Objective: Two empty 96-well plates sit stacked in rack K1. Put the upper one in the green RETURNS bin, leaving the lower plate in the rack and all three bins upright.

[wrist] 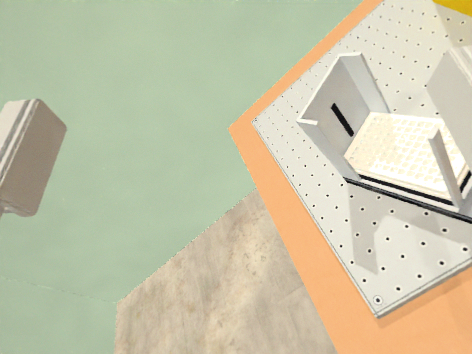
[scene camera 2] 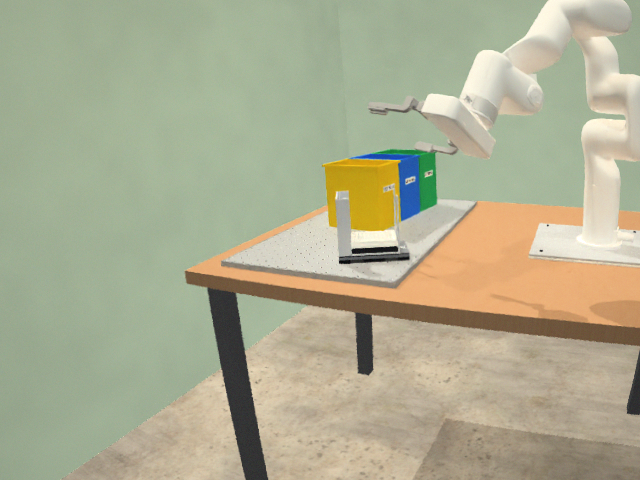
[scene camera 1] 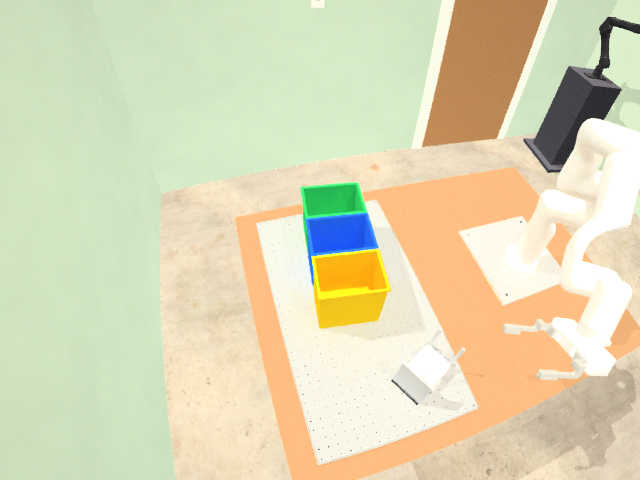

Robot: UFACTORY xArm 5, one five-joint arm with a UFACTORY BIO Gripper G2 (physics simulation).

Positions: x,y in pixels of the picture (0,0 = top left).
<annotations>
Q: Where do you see a blue bin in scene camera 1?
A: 344,233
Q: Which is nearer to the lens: the green bin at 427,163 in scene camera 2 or the yellow bin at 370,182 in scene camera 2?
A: The yellow bin.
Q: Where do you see a white 96-well plate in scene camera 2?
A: At 369,239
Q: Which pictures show the gripper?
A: The wrist view, scene camera 2 and scene camera 1: all of them.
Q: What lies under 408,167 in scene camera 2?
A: A blue bin.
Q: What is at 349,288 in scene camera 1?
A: A yellow bin.
</annotations>
